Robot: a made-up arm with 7 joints. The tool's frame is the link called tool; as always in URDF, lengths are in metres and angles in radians. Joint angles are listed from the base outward.
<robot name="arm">
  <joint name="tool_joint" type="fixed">
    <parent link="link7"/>
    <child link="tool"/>
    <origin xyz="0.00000 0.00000 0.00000" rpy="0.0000 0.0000 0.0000"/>
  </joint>
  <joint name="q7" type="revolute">
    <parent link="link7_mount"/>
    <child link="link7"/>
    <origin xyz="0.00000 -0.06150 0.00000" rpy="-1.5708 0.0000 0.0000"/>
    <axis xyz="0 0 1"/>
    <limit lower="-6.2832" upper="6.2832"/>
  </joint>
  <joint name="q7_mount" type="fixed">
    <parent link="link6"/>
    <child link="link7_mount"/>
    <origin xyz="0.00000 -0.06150 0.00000" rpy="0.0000 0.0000 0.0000"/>
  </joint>
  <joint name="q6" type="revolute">
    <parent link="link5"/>
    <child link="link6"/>
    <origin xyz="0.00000 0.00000 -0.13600" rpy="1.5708 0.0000 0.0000"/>
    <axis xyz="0 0 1"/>
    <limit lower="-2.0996" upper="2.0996"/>
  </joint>
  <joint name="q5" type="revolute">
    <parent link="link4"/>
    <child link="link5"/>
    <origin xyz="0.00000 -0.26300 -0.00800" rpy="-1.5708 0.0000 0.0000"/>
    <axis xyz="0 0 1"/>
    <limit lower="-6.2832" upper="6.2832"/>
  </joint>
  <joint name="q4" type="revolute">
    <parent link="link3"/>
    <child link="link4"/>
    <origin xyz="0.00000 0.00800 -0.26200" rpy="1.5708 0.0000 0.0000"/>
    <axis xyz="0 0 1"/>
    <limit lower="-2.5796" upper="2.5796"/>
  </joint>
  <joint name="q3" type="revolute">
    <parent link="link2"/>
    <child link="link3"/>
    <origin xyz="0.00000 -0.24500 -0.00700" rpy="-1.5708 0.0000 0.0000"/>
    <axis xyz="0 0 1"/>
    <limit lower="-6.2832" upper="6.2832"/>
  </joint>
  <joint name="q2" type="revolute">
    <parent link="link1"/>
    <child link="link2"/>
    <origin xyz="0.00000 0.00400 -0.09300" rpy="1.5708 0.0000 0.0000"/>
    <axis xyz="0 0 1"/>
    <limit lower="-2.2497" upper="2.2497"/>
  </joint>
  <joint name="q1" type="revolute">
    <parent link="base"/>
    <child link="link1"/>
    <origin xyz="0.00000 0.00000 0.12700" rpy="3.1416 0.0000 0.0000"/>
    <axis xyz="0 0 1"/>
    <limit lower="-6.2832" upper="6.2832"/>
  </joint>
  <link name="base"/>
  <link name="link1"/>
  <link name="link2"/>
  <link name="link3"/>
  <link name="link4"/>
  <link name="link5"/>
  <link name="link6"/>
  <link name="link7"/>
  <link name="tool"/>
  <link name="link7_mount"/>
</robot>
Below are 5 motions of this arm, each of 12 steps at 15 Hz.
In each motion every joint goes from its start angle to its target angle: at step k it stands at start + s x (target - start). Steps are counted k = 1, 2, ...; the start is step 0. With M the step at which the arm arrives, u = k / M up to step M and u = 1 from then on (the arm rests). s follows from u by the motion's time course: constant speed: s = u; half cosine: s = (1 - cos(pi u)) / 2; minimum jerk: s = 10 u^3 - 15 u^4 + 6 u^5.
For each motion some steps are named. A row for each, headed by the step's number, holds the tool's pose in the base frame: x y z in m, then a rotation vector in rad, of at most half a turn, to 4 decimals.
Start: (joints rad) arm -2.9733 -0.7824 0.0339 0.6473 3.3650 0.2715 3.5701
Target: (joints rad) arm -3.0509 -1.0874 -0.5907 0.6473 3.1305 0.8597 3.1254
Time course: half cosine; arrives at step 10
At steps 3, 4, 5, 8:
3: 0.5188 -0.0867 1.0496 -0.7355 -2.4344 -0.0161
4: 0.5605 -0.1087 1.0183 -0.4789 -2.3644 -0.0786
5: 0.6061 -0.1286 0.9789 -0.2080 -2.2643 -0.1473
8: 0.7156 -0.1591 0.8573 0.4291 -1.9091 -0.3204

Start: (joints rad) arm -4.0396 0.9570 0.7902 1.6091 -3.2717 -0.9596 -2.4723
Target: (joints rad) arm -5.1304 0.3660 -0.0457 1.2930 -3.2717 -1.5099 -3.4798
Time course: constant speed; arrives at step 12
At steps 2, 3, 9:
2: -0.5161 -0.3452 0.2096 0.3945 -0.1724 0.9785
3: -0.4642 -0.4182 0.2308 0.3394 -0.1423 1.0386
9: 0.0065 -0.6150 0.4196 0.0541 -0.1178 1.4483

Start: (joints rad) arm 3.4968 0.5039 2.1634 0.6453 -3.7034 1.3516 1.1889
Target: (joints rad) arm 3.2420 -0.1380 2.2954 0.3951 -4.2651 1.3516 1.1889
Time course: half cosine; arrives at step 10
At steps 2, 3, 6, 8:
2: -0.1942 0.1732 1.1135 -0.0217 2.5372 1.0230
3: -0.1406 0.1369 1.1308 -0.0723 2.5927 1.1366
6: 0.1005 0.0261 1.1487 0.2780 -2.6411 -1.5491
8: 0.2415 -0.0071 1.1236 0.3507 -2.3624 -1.6011

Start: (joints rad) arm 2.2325 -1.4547 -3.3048 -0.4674 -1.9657 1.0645 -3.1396
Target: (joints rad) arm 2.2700 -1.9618 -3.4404 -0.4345 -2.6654 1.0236 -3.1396
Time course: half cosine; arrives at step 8
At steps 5, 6, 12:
5: 0.5958 0.7123 0.2823 2.5080 0.7878 -0.2065
6: 0.6140 0.6991 0.2070 2.5351 0.8605 -0.3960
12: 0.6271 0.6827 0.1375 2.5551 0.9131 -0.5737

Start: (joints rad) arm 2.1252 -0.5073 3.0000 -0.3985 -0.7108 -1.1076 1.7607
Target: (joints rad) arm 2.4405 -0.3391 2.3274 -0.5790 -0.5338 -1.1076 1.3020
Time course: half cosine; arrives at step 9
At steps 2, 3, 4, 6, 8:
2: 0.2230 0.0983 1.1148 -2.0299 -0.0900 0.3920
3: 0.2324 0.0593 1.1115 -1.9591 -0.1644 0.3644
4: 0.2424 0.0126 1.1052 -1.8698 -0.2502 0.3250
6: 0.2581 -0.0775 1.0850 -1.6804 -0.4093 0.2287
8: 0.2655 -0.1304 1.0676 -1.5550 -0.5008 0.1581

